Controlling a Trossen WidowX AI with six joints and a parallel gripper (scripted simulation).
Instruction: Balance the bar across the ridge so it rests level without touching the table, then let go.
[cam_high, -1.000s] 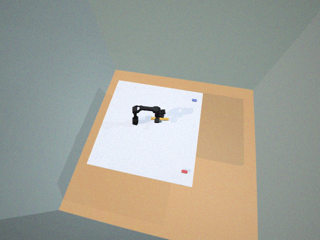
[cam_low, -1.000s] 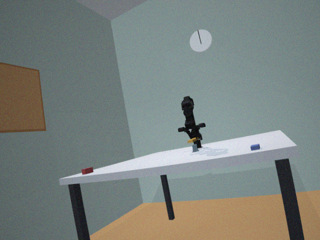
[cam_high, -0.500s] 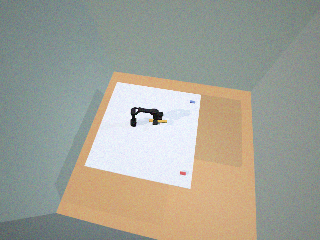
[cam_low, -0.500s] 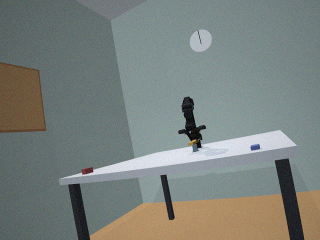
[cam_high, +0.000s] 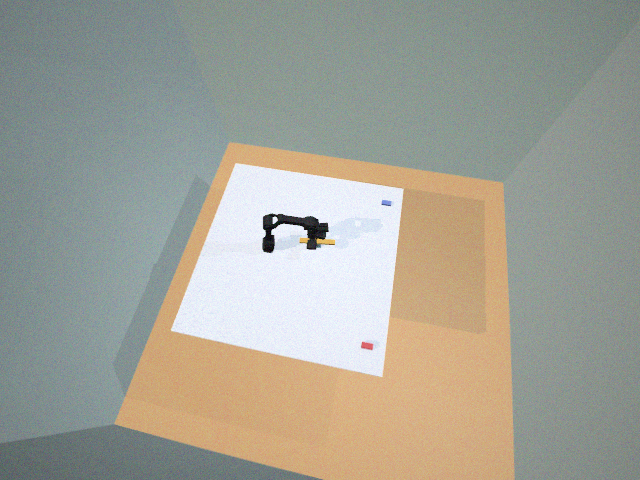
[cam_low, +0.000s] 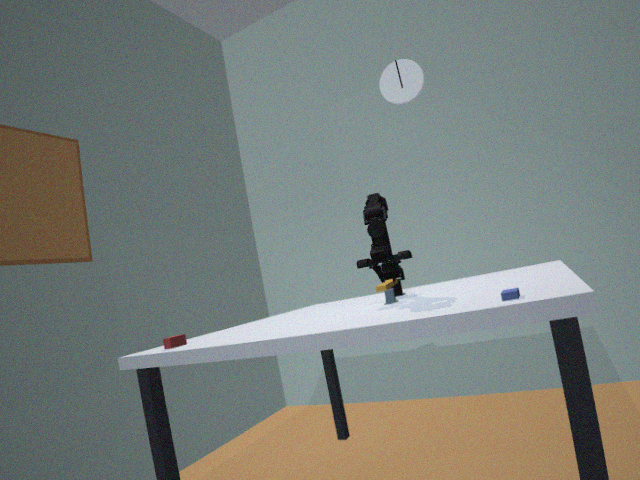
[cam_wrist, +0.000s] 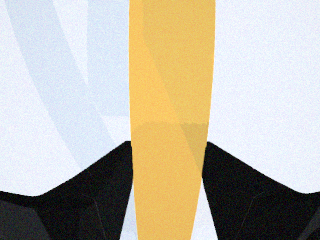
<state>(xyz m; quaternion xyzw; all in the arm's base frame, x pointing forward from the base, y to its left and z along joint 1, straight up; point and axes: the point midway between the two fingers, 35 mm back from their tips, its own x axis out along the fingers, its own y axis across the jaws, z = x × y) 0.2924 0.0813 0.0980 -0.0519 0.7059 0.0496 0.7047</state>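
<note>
Now: gripper tip 3 cm short of the bar. Also, from my gripper tip: blue block: 45 cm ahead, 42 cm to the left, 6 cm below; then red block: 45 cm ahead, 58 cm to the right, 5 cm below.
</note>
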